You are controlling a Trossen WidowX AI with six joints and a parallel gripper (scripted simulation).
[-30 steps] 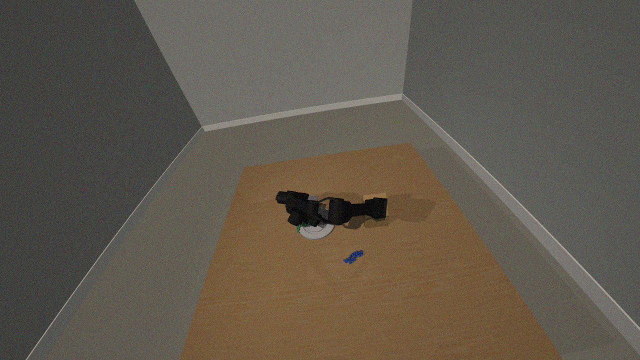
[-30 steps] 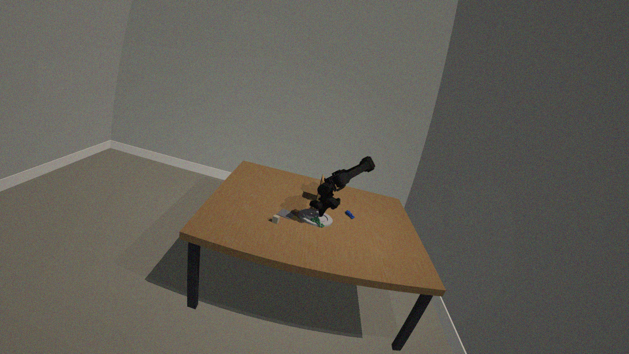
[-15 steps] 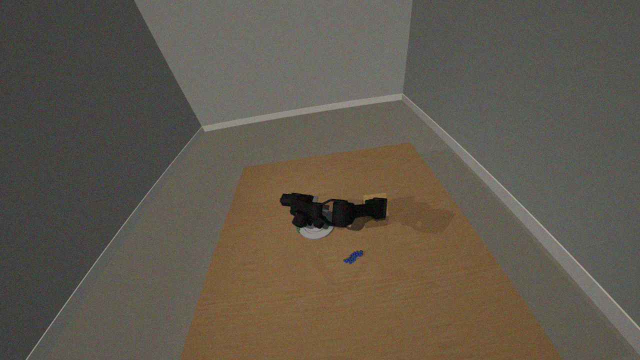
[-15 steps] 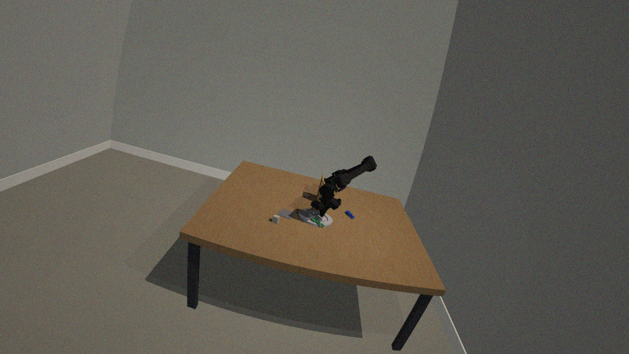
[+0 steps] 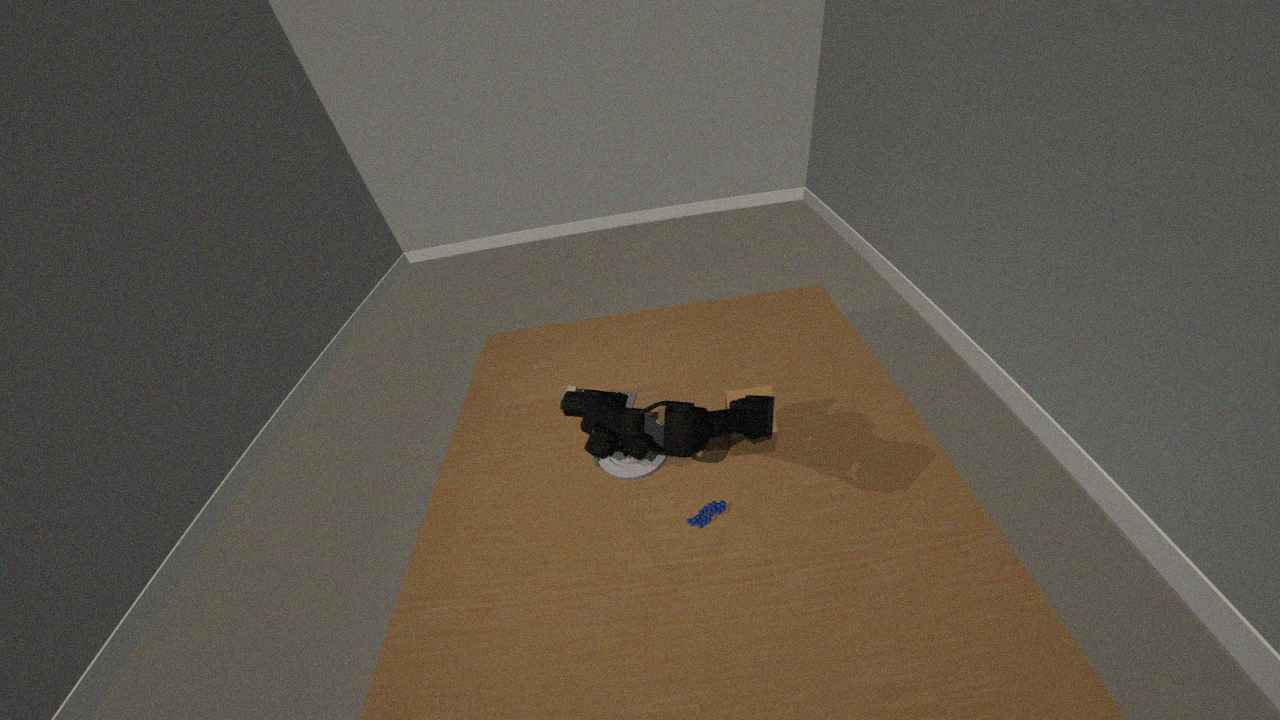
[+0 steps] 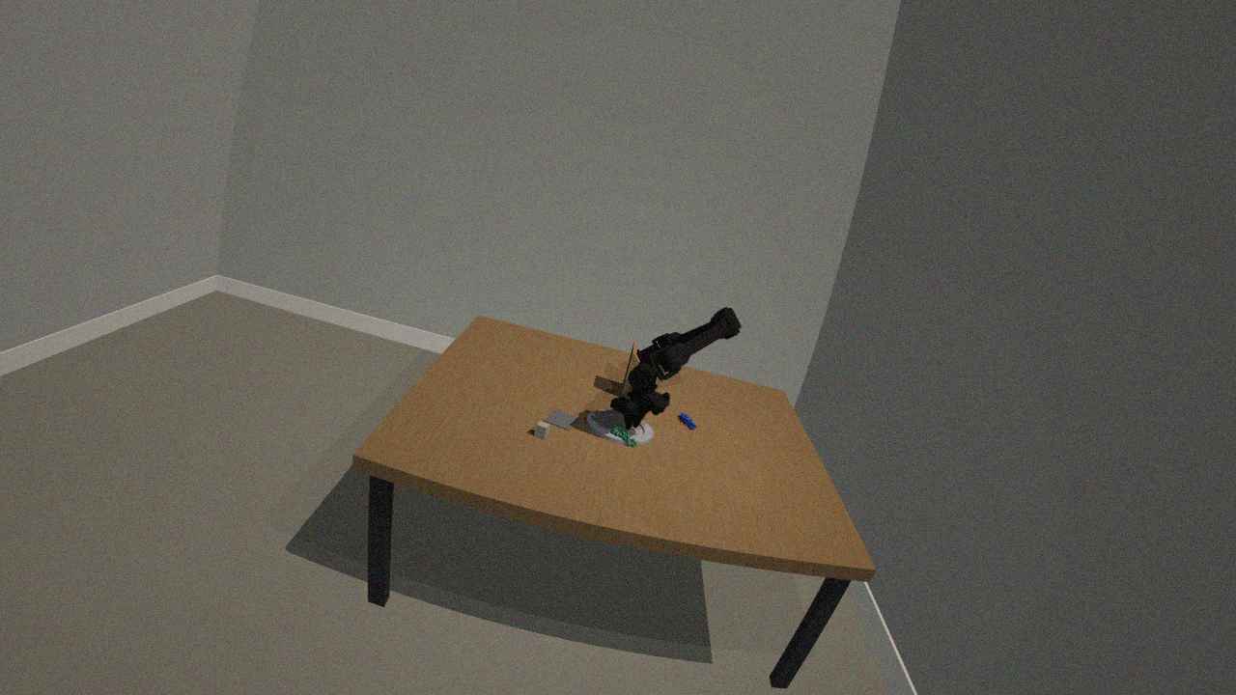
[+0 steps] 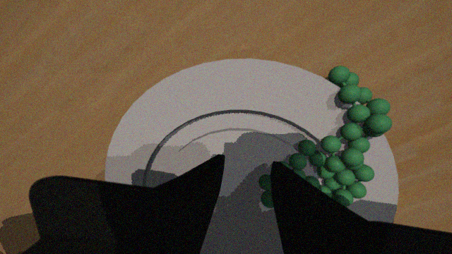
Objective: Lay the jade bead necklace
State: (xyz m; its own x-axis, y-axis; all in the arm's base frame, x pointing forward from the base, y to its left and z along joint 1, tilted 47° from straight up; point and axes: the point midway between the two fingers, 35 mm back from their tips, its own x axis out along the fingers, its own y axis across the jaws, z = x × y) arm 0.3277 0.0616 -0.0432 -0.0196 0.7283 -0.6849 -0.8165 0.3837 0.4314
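Now: the round bead board 20 mm behind my gripper tip, 30 mm to the right of it and 10 mm below it. Also, from my gripper tip: pale block: 160 mm ahead, 230 mm to the right; then flat grey plate: 20 mm ahead, 200 mm to the right, 20 mm below.
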